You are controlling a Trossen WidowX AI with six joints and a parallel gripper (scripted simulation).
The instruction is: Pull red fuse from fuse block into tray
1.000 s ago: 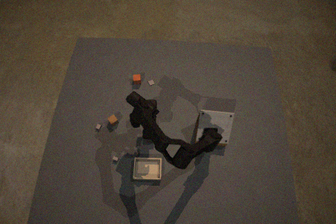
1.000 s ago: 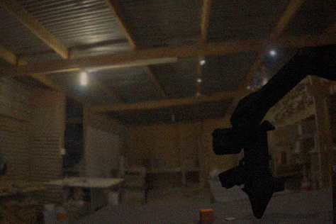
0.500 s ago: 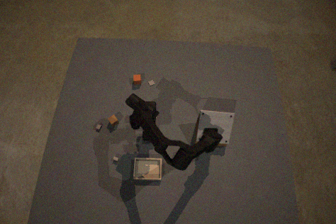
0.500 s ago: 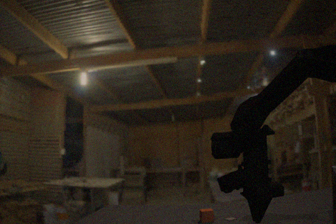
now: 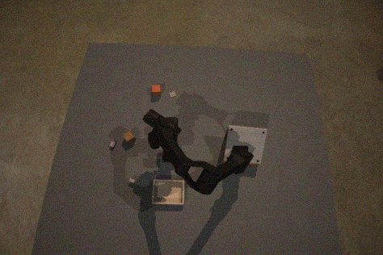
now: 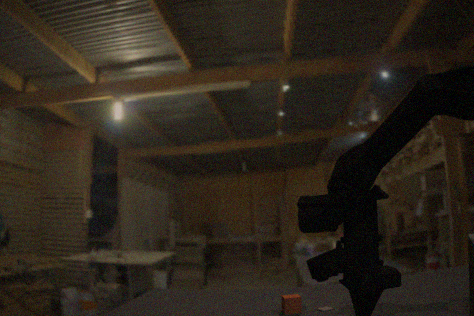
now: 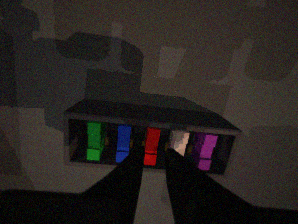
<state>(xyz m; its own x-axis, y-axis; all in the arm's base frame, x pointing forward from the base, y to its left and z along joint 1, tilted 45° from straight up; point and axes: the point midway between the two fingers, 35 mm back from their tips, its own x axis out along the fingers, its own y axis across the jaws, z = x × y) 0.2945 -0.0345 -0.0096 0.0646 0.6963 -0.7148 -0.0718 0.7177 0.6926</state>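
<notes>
My gripper tip is 2 cm above the red fuse. The rest, counted from my gripper tip: tan cube 20 cm ahead, 4 cm to the right, 3 cm below; then shallow white tray 20 cm to the left, 5 cm below; then grey tile 29 cm to the right, 5 cm below, 2 cm ahead.
</notes>
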